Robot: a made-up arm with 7 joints.
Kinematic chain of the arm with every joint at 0, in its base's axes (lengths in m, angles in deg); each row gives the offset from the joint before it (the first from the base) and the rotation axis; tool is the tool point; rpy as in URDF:
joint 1: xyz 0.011 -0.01 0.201 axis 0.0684 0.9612 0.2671
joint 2: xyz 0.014 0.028 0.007 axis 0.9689 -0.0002 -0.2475
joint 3: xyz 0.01 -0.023 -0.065 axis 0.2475 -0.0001 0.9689
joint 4: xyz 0.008 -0.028 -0.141 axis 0.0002 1 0
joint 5: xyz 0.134 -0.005 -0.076 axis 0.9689 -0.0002 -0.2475
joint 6: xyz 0.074 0.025 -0.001 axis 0.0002 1 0
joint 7: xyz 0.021 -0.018 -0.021 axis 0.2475 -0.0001 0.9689
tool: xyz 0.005 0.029 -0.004 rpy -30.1 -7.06 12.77
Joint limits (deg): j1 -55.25..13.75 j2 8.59..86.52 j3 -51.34..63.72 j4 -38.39..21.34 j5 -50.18..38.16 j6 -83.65..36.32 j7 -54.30..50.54
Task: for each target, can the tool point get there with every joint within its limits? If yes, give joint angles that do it. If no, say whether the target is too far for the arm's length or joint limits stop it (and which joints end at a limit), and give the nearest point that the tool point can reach.
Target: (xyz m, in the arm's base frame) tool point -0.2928 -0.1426 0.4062
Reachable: no: joint limits stop it (at a limit: joint 1, joint 2, joint 3, joint 4, joint 7) | nearest point -0.0003 0.0577 0.4426 | short by 0.356 m
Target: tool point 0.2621 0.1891 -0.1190
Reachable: yes | joints 1.13 34.29 4.89 13.83 -19.41 -6.26 -30.03
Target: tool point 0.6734 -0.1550 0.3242
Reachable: no: too far | nearest point 0.4409 -0.0885 0.2192 | short by 0.264 m
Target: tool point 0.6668 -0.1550 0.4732
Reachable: no: too far | nearest point 0.4103 -0.0786 0.2748 | short by 0.333 m
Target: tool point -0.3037 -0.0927 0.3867
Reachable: no: joint limits stop it (at a limit: joint 1, joint 2, joint 3, joint 4, joint 7) | nearest point -0.0044 0.0650 0.4402 | short by 0.343 m
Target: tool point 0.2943 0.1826 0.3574
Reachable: yes | joints -45.07 44.67 37.90 -16.76 5.80 -2.99 -22.90
